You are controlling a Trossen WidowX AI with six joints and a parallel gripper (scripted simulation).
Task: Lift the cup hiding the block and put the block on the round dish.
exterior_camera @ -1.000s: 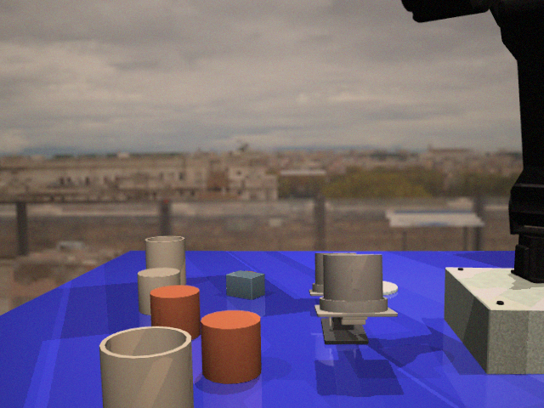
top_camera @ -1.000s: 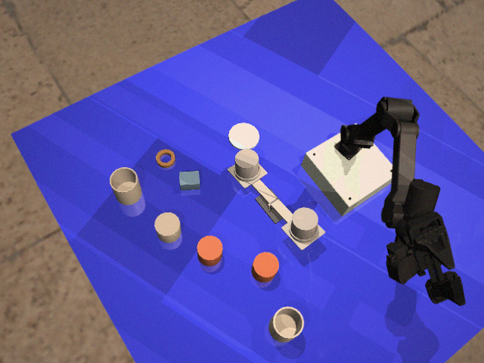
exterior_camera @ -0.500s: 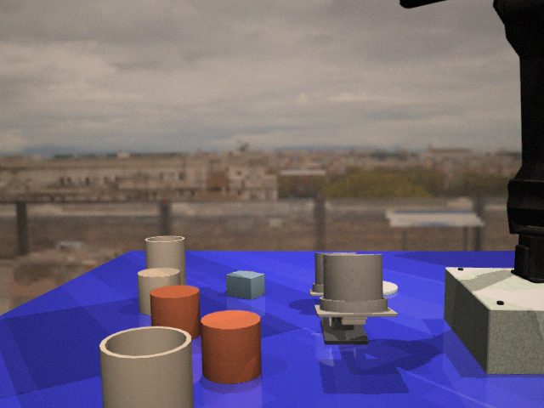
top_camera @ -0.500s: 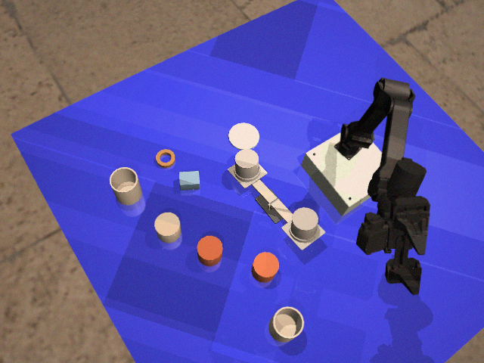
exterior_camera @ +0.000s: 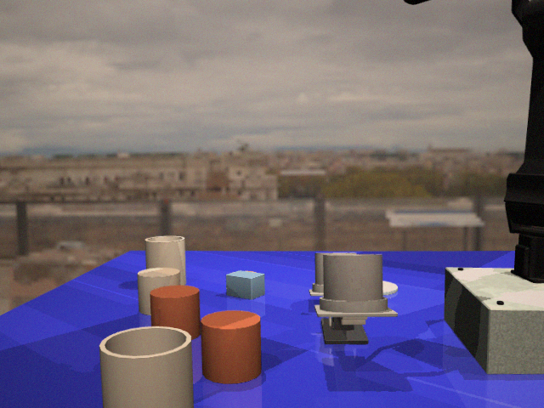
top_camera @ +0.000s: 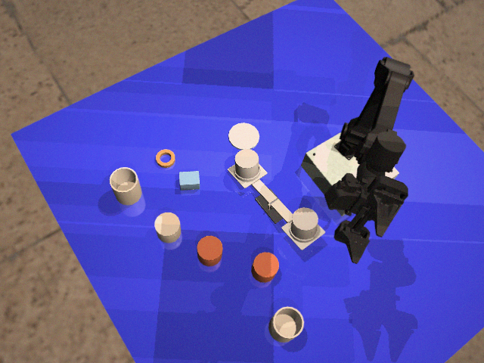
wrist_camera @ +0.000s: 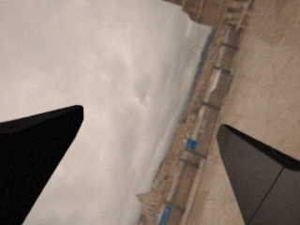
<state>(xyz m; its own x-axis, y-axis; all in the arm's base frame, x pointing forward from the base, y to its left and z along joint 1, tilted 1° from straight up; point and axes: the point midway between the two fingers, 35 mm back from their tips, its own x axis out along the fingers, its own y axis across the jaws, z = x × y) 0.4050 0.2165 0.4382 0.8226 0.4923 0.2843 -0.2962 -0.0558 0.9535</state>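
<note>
Right now the pale green block is 49 cm below my gripper tip, 41 cm to the right of it and 16 cm behind it. Round my gripper tip: round pale dish (53 cm below, 51 cm to the right, 25 cm behind).
</note>
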